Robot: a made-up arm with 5 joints. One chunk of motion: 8 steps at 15 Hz.
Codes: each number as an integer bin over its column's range. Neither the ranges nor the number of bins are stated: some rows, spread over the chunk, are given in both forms.
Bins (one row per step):
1: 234 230 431 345 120 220
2: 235 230 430 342 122 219
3: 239 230 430 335 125 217
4: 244 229 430 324 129 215
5: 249 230 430 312 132 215
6: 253 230 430 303 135 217
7: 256 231 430 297 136 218
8: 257 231 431 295 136 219
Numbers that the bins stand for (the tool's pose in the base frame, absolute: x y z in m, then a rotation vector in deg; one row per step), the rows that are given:
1: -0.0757 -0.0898 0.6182 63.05 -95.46 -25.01
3: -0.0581 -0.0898 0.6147 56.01 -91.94 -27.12
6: -0.0088 -0.0898 0.6147 33.46 -84.89 -27.12
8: 0.0053 -0.0863 0.6182 27.83 -84.19 -25.71
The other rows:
2: -0.0722 -0.0898 0.6147 60.94 -94.05 -25.71
4: -0.0405 -0.0933 0.6147 48.26 -89.12 -28.53
5: -0.0229 -0.0898 0.6147 39.80 -87.01 -28.53
7: 0.0018 -0.0863 0.6147 29.24 -84.19 -26.42

